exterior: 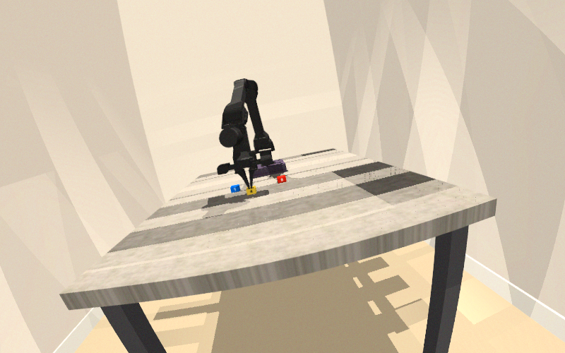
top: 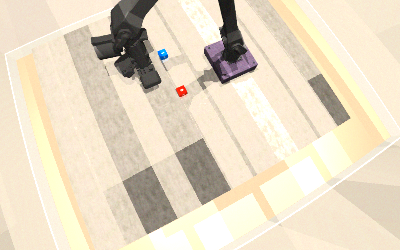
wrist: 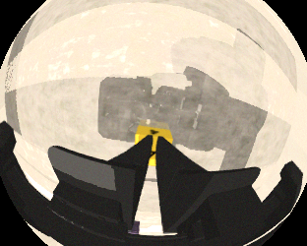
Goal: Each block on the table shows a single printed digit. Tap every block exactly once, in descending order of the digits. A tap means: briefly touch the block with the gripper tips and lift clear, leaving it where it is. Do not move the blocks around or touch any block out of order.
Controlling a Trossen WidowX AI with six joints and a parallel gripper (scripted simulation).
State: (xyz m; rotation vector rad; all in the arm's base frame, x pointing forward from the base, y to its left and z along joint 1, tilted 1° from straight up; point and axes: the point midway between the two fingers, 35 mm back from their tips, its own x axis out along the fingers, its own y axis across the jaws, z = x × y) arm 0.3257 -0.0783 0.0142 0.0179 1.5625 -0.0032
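Right now my gripper tip is 10 mm past the yellow block and 10 mm above it. Also, from my gripper tip: red block: 90 mm behind, 120 mm to the left, 10 mm below; blue block: 90 mm behind, 70 mm to the right, 10 mm below.
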